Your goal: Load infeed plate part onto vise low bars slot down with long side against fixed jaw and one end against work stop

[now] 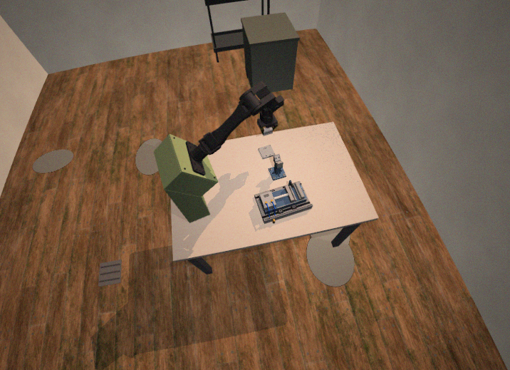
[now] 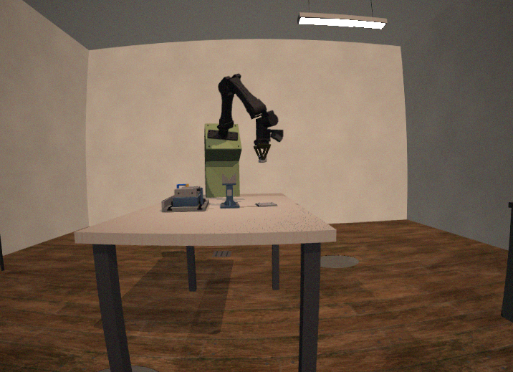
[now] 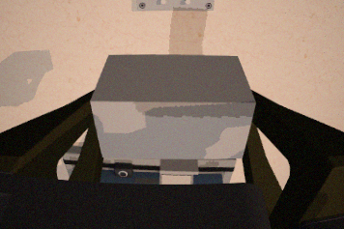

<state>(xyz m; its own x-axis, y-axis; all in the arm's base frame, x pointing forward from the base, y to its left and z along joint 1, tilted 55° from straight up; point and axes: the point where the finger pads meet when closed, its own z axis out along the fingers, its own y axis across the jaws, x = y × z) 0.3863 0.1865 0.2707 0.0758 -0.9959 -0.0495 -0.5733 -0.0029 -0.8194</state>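
The part lies right at my hand. From my hand the other things lie so: moving jaw (360 mm to the right, 160 mm below, 40 mm ahead); then flat infeed plate (230 mm below, 20 mm to the left); then dark work stop rod (310 mm to the right, 140 mm below, 70 mm ahead).
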